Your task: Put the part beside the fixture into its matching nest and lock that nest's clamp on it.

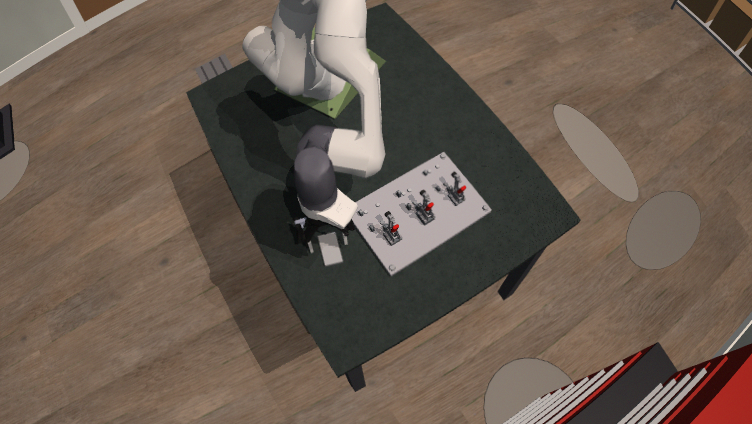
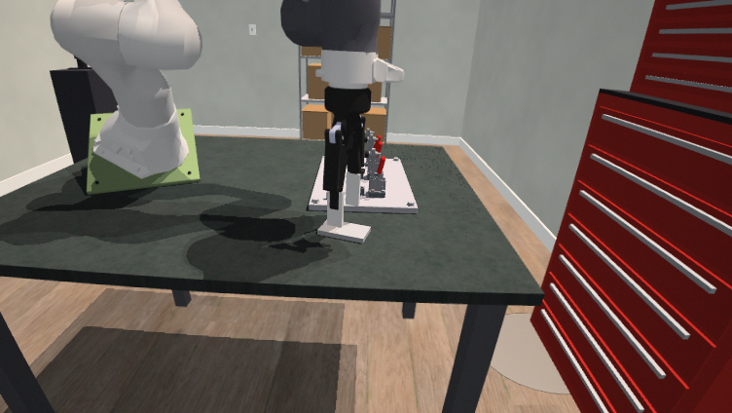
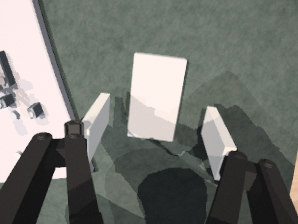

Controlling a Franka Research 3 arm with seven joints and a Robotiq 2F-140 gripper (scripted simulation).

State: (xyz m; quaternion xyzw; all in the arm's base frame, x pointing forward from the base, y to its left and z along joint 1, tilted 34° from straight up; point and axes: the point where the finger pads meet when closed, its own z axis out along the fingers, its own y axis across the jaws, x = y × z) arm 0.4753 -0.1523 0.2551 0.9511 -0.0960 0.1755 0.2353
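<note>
My hand is 6 cm above the part. Round my hand: light grey fixture plate (27 cm to the left, 6 cm below, 3 cm ahead); then clamp (38 cm to the left, 5 cm ahead, 1 cm below).
</note>
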